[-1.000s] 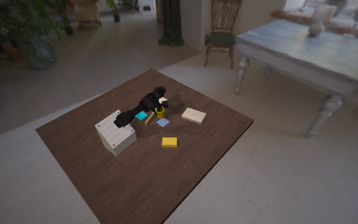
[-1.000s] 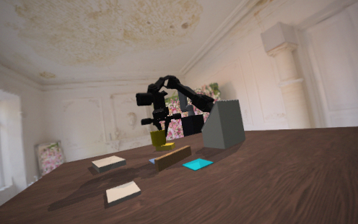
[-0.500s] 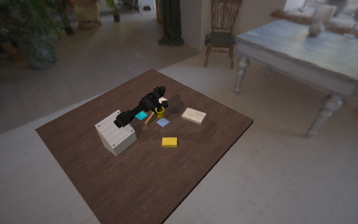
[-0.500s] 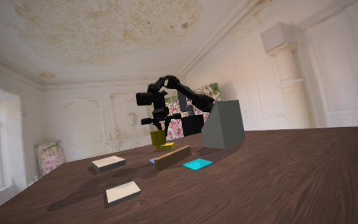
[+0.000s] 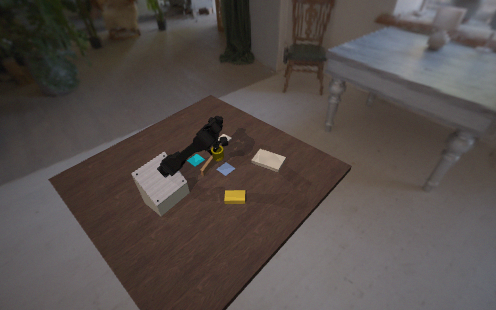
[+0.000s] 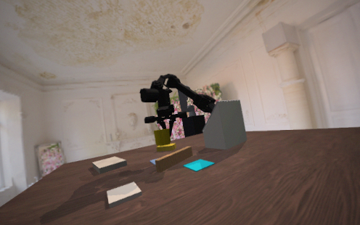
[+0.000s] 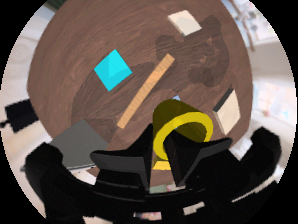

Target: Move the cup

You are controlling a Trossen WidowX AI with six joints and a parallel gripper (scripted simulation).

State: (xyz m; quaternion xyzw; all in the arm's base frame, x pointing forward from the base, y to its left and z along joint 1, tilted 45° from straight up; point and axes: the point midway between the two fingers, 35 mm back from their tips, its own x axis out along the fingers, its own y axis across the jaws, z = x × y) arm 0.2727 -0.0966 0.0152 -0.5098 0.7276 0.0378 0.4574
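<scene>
The cyan pad is 150 mm to the left of my gripper tip, 120 mm below it and 10 mm behind it. The rest, counted from my gripper tip: yellow cup: 20 mm to the right, 20 mm ahead; tan wooden bar: 100 mm below, 40 mm to the left, 10 mm ahead; pale blue pad: 120 mm below, 60 mm to the right, 30 mm ahead.
</scene>
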